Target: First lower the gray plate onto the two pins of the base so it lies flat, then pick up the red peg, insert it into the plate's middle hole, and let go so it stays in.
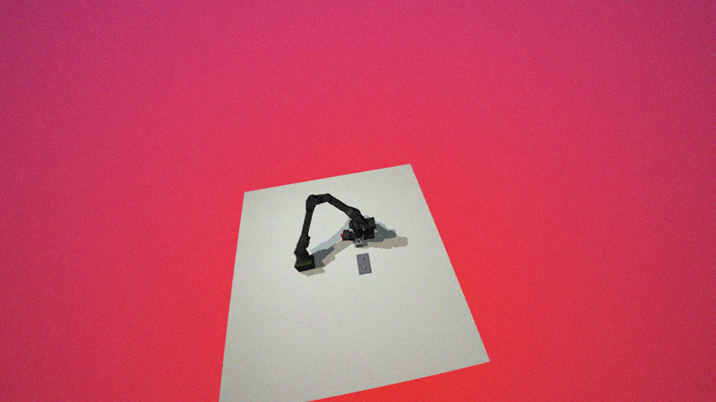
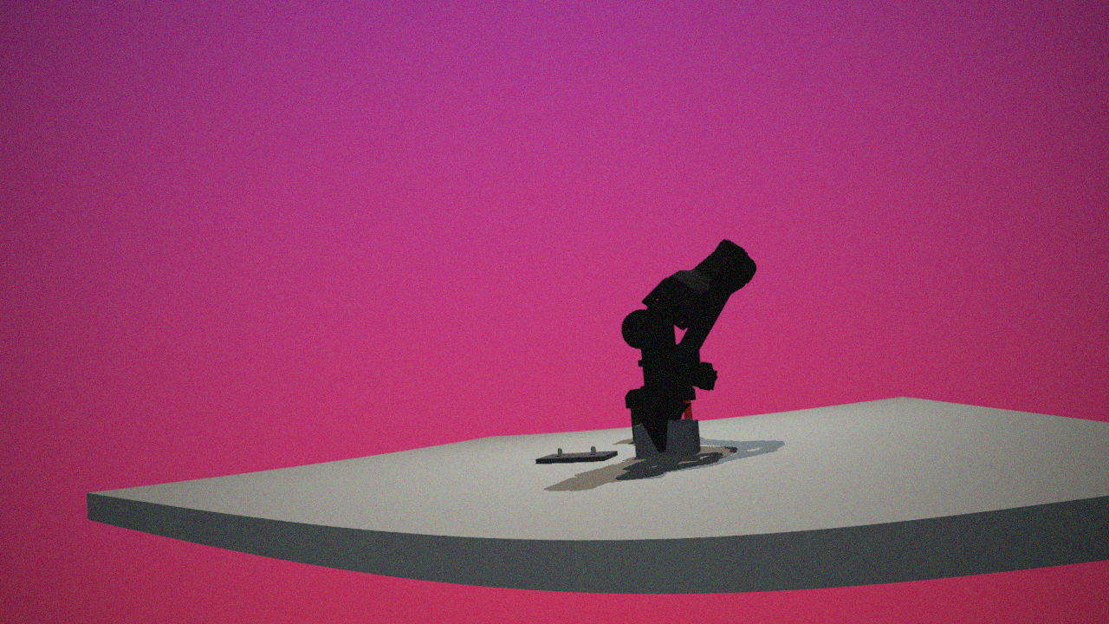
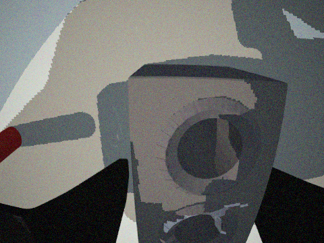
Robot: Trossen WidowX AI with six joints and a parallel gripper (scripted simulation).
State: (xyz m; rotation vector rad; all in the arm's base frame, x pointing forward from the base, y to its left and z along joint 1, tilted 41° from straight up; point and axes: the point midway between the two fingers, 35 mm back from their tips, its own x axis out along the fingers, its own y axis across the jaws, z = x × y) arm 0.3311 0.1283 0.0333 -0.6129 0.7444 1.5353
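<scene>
Now: gripper tip 150 mm to the left of the dark flat base and 10 mm short of it. Round my gripper tip: red peg: 100 mm behind, 30 mm above, 20 mm to the left; plate: 30 mm above.
</scene>
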